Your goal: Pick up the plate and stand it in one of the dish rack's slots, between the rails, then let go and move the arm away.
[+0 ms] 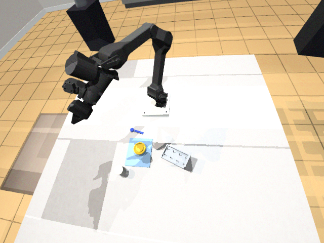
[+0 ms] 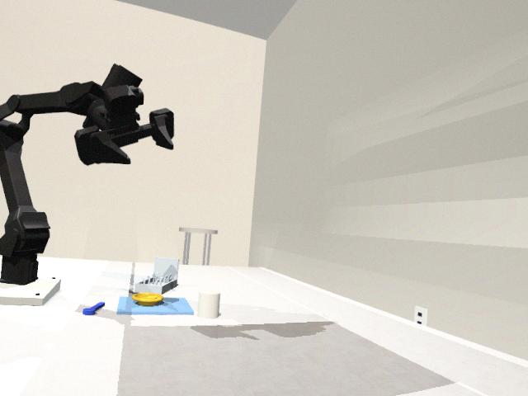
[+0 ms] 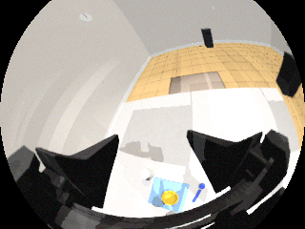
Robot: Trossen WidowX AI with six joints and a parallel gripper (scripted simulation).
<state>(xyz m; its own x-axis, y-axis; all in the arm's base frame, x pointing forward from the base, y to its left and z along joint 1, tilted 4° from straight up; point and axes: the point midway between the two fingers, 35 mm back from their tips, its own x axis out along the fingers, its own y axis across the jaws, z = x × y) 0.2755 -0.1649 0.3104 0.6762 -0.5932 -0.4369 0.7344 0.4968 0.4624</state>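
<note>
Right now the yellow plate is 28 cm below my gripper tip, 17 cm to the left of it and 1 cm behind it. Round my gripper tip: white cup (27 cm below, 12 cm to the left, 12 cm ahead); then light blue mat (30 cm below, 17 cm to the left, 1 cm ahead); then blue spoon (30 cm below, 10 cm to the left, 10 cm behind).
</note>
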